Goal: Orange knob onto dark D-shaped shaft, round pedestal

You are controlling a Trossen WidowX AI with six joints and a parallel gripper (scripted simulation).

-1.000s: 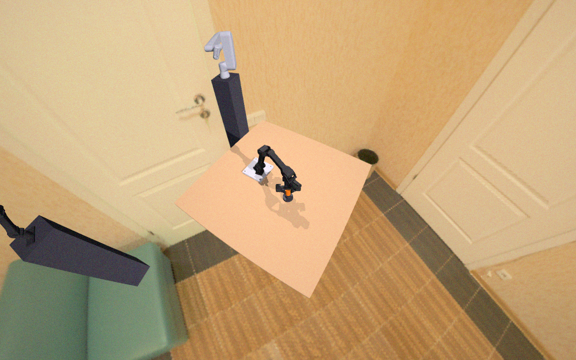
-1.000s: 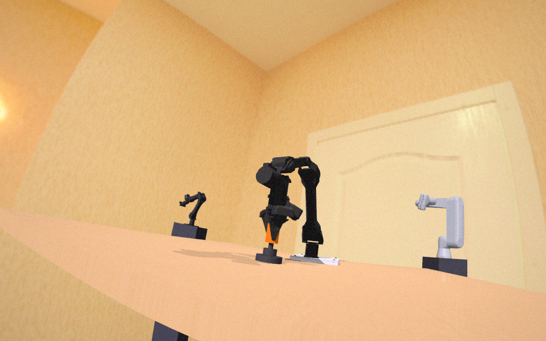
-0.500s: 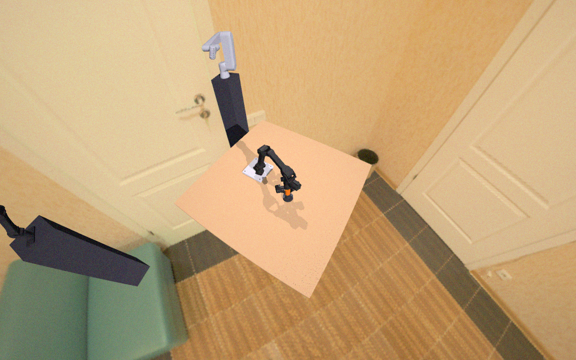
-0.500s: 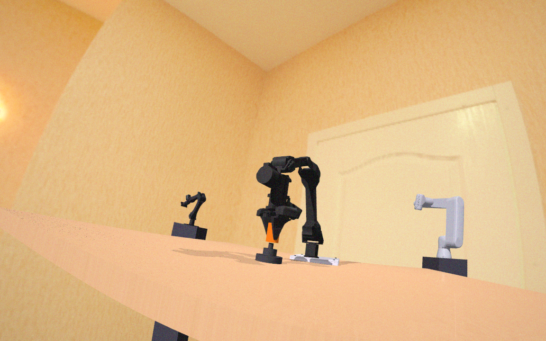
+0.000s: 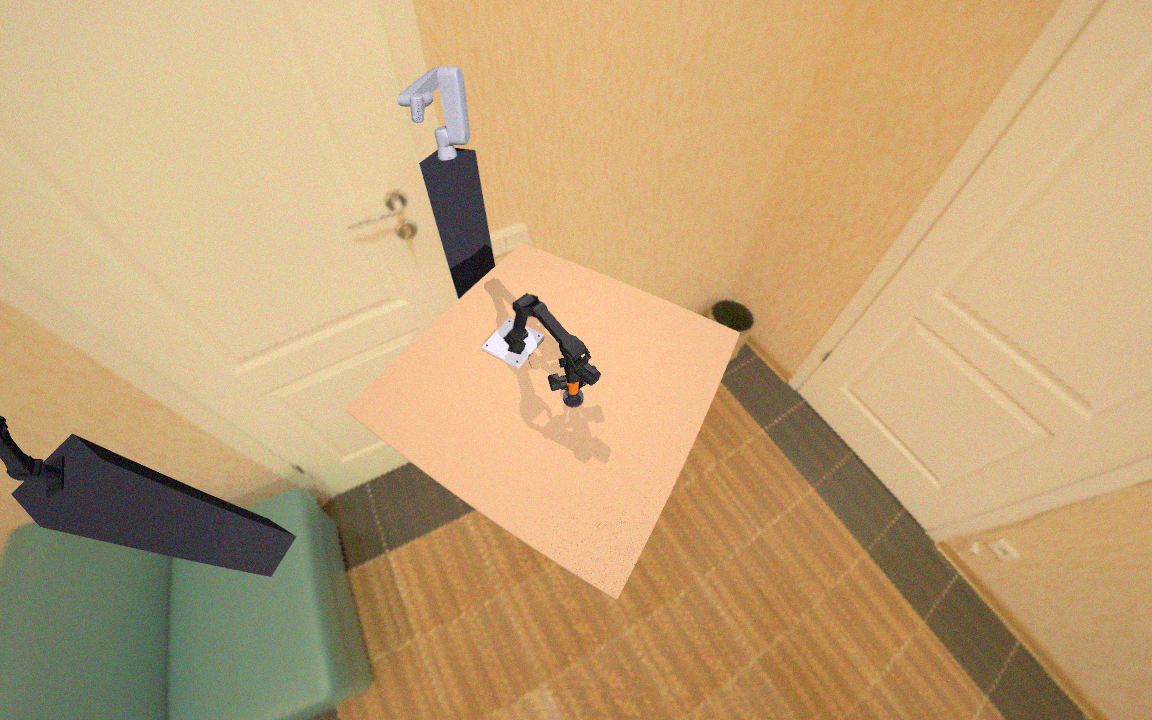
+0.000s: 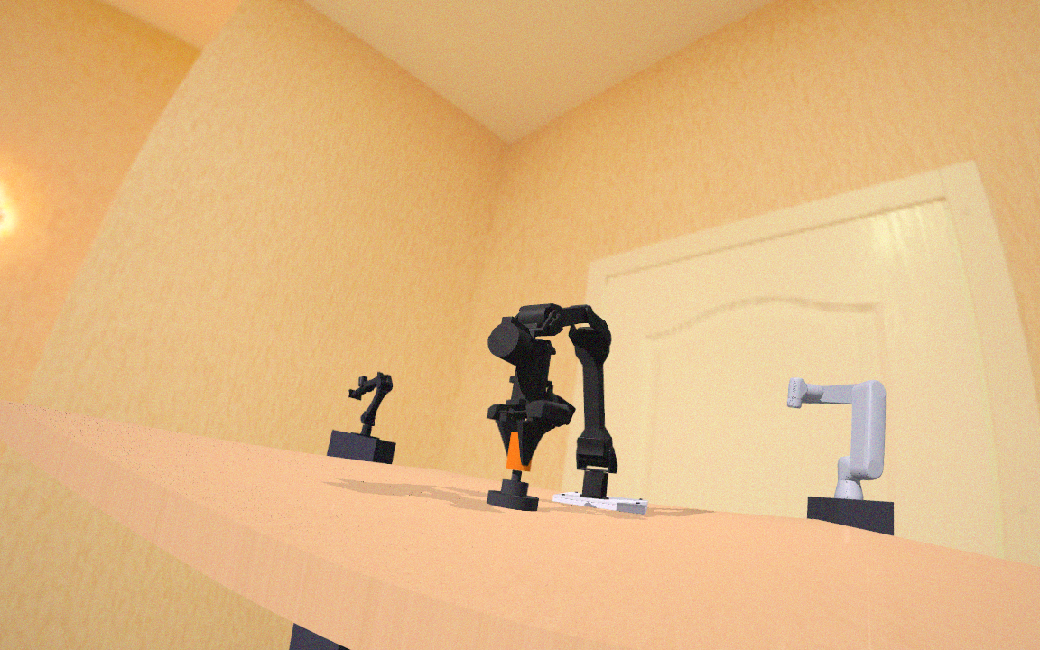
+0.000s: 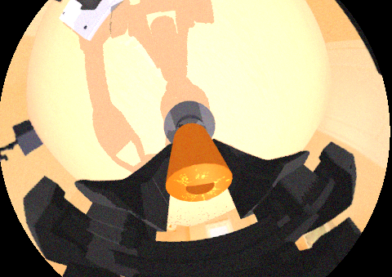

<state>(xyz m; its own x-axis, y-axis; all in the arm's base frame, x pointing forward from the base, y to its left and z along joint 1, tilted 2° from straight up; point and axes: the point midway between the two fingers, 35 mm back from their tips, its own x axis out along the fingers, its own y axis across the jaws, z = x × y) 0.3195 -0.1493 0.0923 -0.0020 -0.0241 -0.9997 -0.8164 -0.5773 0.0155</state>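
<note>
Now: the orange knob 20 mm above my gripper tip. The rest, counted from my gripper tip: round pedestal 40 mm below.
</note>
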